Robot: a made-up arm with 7 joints. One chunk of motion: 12 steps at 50 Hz.
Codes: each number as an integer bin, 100 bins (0 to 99) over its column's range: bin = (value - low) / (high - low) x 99, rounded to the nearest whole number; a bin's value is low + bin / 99 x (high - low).
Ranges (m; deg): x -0.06..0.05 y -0.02..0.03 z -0.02..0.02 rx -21..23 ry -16..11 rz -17..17
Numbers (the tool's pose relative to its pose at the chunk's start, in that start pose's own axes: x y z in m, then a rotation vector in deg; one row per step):
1: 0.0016 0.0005 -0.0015 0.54 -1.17 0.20
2: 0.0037 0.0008 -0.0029 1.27 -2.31 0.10
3: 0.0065 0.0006 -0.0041 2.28 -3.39 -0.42
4: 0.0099 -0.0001 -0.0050 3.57 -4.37 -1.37
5: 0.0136 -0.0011 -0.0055 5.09 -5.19 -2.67
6: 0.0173 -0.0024 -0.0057 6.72 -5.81 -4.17
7: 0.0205 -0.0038 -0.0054 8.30 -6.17 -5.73
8: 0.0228 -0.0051 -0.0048 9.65 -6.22 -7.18
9: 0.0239 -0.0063 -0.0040 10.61 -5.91 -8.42
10: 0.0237 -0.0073 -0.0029 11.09 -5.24 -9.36
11: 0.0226 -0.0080 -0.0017 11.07 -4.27 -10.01
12: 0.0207 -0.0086 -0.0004 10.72 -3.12 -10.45
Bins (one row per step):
1: 55 41 46 48 54 50
2: 57 41 42 50 50 50
3: 60 41 39 52 46 48
4: 63 39 37 55 43 46
5: 66 37 36 59 40 42
6: 70 35 35 62 37 37
7: 72 32 36 66 36 33
8: 75 30 38 69 36 29
9: 76 27 40 71 37 25
10: 75 25 42 72 39 22
11: 74 24 45 72 43 20
12: 73 23 49 71 47 19

